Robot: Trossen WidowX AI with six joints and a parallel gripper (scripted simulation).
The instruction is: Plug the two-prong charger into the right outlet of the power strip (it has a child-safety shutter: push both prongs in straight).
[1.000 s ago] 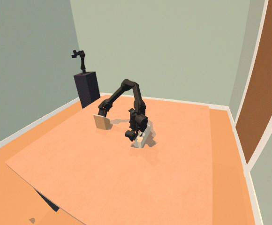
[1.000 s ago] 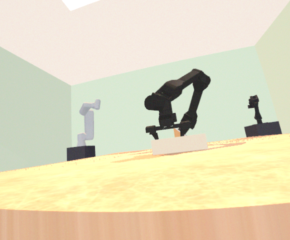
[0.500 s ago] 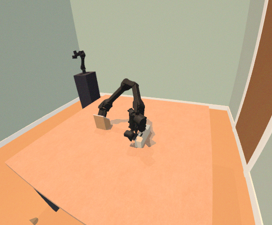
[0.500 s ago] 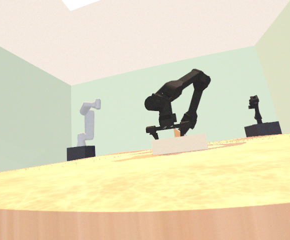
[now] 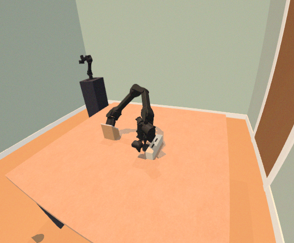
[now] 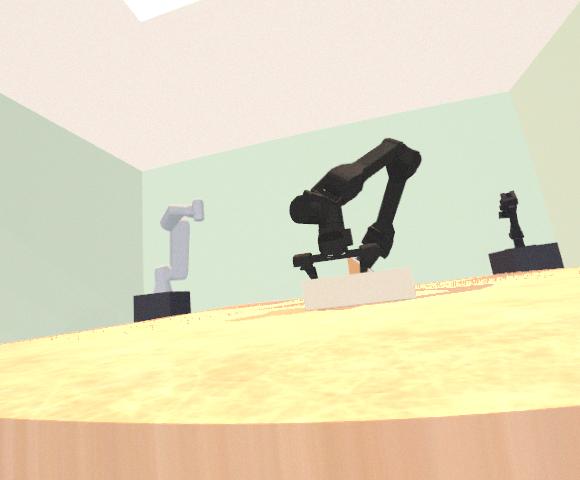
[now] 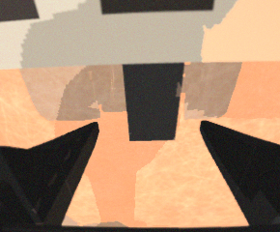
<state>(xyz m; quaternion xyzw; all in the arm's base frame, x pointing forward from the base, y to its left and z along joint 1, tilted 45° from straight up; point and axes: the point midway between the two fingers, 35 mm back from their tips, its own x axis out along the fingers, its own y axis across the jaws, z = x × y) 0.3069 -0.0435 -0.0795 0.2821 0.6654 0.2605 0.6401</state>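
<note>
The black charger lies 50 mm ahead of my gripper tip and 10 mm above it.
</note>
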